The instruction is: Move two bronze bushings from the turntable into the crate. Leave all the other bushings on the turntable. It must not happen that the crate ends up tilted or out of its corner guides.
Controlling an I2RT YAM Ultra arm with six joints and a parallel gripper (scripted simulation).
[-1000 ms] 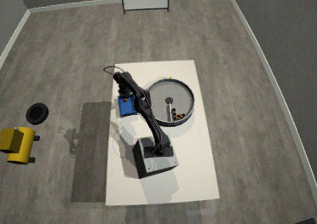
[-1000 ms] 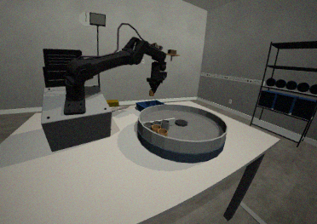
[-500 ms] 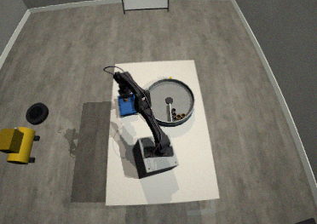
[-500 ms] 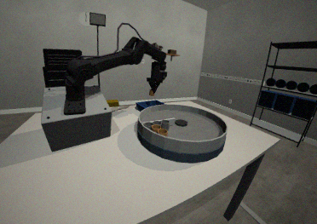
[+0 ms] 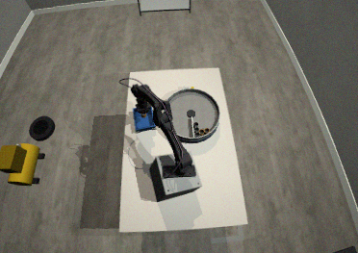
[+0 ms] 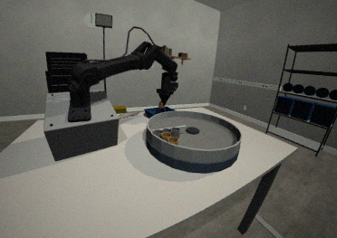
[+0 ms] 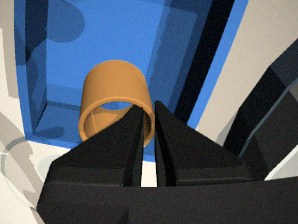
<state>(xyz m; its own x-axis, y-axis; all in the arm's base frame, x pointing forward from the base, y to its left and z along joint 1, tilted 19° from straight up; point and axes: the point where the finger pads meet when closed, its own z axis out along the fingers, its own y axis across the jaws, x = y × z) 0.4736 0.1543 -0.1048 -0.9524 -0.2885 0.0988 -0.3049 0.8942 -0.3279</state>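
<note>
The blue crate lies 2 cm to the left of my hand and 8 cm below it. Round my hand: turntable (3 cm behind, 33 cm to the right, 5 cm below).
</note>
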